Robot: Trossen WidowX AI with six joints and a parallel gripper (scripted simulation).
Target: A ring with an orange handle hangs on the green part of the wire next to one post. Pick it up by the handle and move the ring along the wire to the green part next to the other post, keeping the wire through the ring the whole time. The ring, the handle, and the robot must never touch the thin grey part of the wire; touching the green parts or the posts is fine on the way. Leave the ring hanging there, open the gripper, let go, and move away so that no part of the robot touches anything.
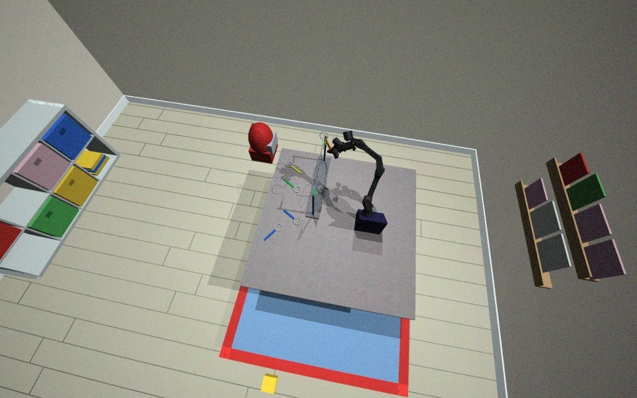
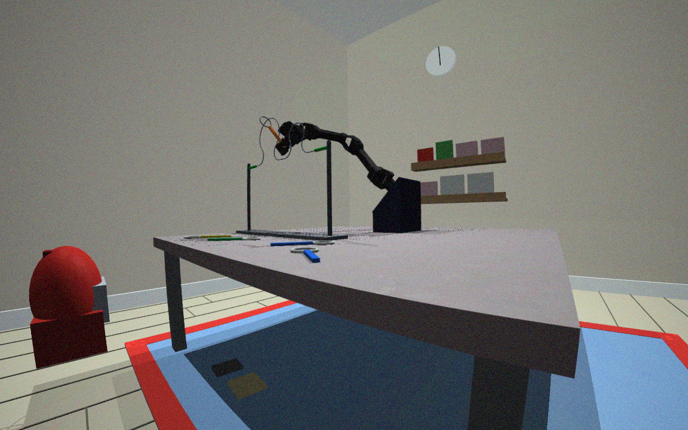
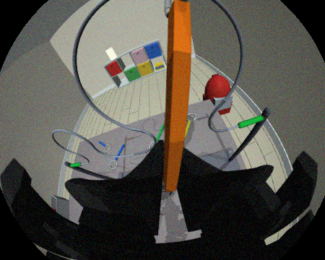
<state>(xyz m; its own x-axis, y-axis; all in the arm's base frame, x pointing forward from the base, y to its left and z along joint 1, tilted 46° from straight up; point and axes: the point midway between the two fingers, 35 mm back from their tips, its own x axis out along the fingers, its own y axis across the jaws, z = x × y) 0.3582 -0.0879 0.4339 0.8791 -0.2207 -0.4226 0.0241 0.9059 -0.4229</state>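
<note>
My gripper tip is 2 cm short of the ring with orange handle, 3 cm to the left of it and 8 cm below it.
</note>
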